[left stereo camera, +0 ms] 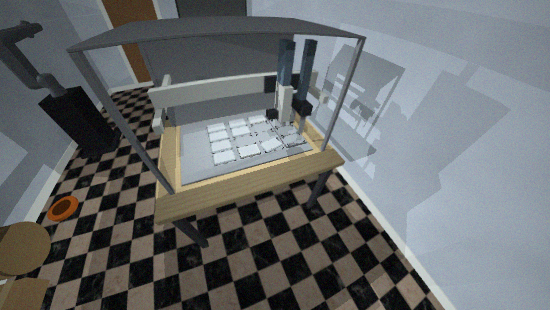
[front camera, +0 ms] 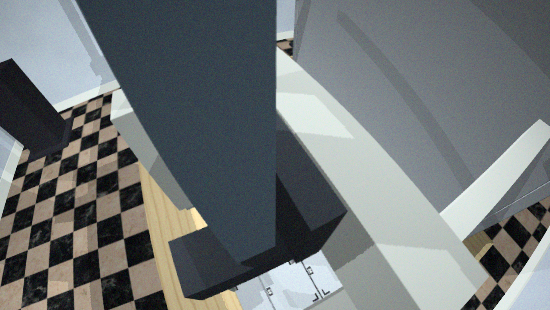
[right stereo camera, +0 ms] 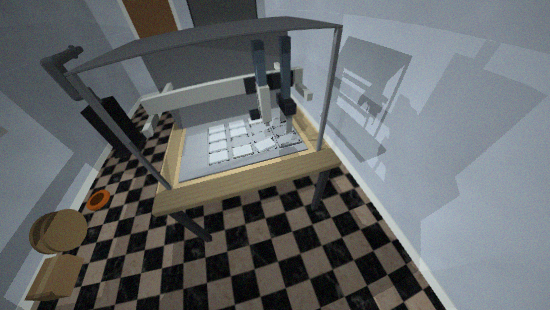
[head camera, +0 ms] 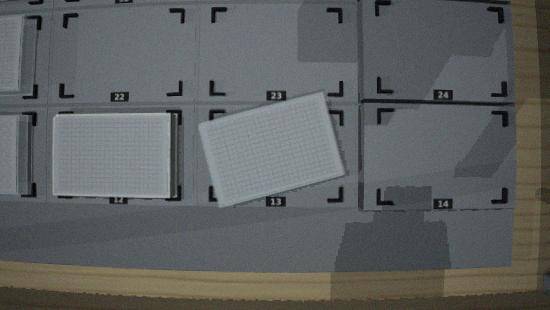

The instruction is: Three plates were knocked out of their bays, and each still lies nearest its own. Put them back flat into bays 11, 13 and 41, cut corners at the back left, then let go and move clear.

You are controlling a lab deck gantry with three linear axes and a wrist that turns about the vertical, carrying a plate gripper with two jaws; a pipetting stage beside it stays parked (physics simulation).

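Frame: origin at the robot's base, x ahead, y left, z up, level; metres.
Where they show: gripper, fingertip midpoint: (left stereo camera: 295, 127) (right stereo camera: 285, 127); robot's base at its link origin: (left stereo camera: 215, 165) (right stereo camera: 209, 164).
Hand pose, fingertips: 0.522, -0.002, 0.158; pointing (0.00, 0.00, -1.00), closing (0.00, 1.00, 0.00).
Things, the pixels of their top centre, and the offset from my fingertips, as dx, dy, dz. "*": a spot on its surface instead.
- plate nearest bay 13 at a spot on its surface: (head camera: 272, 149) (left stereo camera: 271, 143) (right stereo camera: 265, 143) * -0.133, +0.051, -0.142
- bay 11 at a spot on its surface: (head camera: 7, 154) * -0.409, +0.045, -0.144
- bay 41 at a spot on its surface: (left stereo camera: 216, 127) (right stereo camera: 216, 129) * -0.456, +0.359, -0.144
- plate at its top centre: (head camera: 109, 155) (left stereo camera: 249, 150) (right stereo camera: 242, 150) -0.294, +0.045, -0.144
The plate nearest bay 13 (head camera: 272, 149) (left stereo camera: 272, 145) (right stereo camera: 265, 145) lies turned across its corner marks, its upper edge reaching towards bay 23. The plate in bay 11 (head camera: 7, 154) (left stereo camera: 223, 157) (right stereo camera: 218, 156) lies at the front left; the head view cuts it off. The plate at bay 41 (left stereo camera: 216, 127) (right stereo camera: 217, 128) is at the back left, too small to judge its angle. My gripper (left stereo camera: 301, 131) (right stereo camera: 289, 131) is open and empty, above the right part of the deck, right of the bay 13 plate. Its jaws do not show in the front view or the head view. Cut corners are too faint to tell.
A plate (head camera: 112, 155) (left stereo camera: 249, 150) (right stereo camera: 243, 150) stands in bay 12, left of the turned plate. The pale pipetting stage (left stereo camera: 285, 102) (right stereo camera: 263, 102) hangs left of the gripper. A blue column (front camera: 200, 125) and the pale gantry beam (front camera: 370, 175) block much of the front view.
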